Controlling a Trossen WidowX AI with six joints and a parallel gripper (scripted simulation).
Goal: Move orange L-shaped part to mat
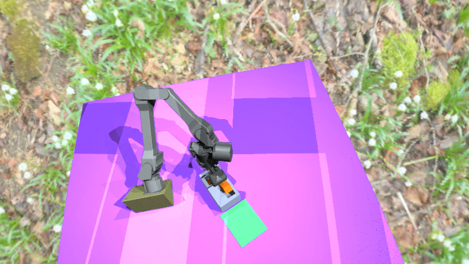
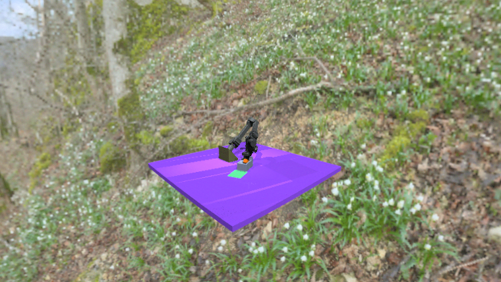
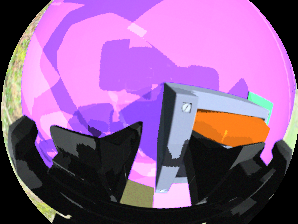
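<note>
Now: the orange L-shaped part 50 mm to the right of my gripper tip and 20 mm ahead of it. From my gripper tip the other things lie so: green mat 200 mm to the right, 120 mm ahead, 60 mm below.
</note>
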